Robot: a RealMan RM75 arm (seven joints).
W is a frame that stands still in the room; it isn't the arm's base.
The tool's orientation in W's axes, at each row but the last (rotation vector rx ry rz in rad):
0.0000, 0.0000, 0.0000
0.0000, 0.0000, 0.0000
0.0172, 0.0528, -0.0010
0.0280, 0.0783, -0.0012
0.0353, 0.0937, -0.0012
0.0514, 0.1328, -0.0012
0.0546, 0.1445, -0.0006
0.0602, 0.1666, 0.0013
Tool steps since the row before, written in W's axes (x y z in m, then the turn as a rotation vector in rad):
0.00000, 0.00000, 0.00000, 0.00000, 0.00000, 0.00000
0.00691, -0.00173, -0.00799, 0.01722, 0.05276, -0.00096
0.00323, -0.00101, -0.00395, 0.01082, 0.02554, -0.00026
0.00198, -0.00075, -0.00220, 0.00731, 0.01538, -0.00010
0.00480, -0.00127, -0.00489, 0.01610, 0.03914, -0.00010
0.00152, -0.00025, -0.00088, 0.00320, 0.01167, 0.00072
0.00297, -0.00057, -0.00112, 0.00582, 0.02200, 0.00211
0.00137, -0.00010, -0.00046, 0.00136, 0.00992, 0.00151
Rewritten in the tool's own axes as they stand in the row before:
0.00000, 0.00000, 0.00000, 0.00000, 0.00000, 0.00000
0.00691, -0.00173, -0.00799, 0.01722, 0.05276, -0.00096
0.00343, -0.00107, -0.00376, 0.01080, 0.02555, -0.00013
0.00215, -0.00081, -0.00202, 0.00729, 0.01539, 0.00004
0.00524, -0.00143, -0.00437, 0.01606, 0.03916, 0.00002
0.00162, -0.00029, -0.00066, 0.00310, 0.01171, 0.00054
0.00310, -0.00062, -0.00065, 0.00553, 0.02211, 0.00173
0.00143, -0.00012, -0.00022, 0.00115, 0.01000, 0.00112

